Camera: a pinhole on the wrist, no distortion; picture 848 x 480 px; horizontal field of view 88.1 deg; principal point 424.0 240.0 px. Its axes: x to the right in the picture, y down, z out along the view. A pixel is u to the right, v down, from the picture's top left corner.
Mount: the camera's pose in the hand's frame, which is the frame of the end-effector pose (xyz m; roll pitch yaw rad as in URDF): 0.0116 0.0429 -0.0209 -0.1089 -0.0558 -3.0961
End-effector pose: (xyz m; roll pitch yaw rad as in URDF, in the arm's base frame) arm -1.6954 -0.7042 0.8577 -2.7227 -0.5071 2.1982
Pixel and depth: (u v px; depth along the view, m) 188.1 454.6 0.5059
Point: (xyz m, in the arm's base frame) -2.2728 -0.5926 0.7510
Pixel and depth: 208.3 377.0 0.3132
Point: -2.0018 -0.5946 0.7615
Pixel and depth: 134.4 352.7 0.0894
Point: -1.7631 -0.6331 0.8407
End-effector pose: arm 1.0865 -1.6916 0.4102 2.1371 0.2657 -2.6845
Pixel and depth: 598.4 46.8 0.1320
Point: 1.0508 -1.5465 0.4263
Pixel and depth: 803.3 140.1 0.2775
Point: 1.1754 -1.3504 0.3773
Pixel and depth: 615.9 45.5 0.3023
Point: 1.0453 -1.3462 0.3950
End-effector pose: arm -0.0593 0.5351 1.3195 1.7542 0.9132 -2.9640
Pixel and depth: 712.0 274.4 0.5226
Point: 0.1586 1.0734 1.4567
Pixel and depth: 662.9 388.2 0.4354
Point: 0.1719 0.9550 1.3304
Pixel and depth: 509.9 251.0 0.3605
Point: -0.0419 0.8763 1.3062
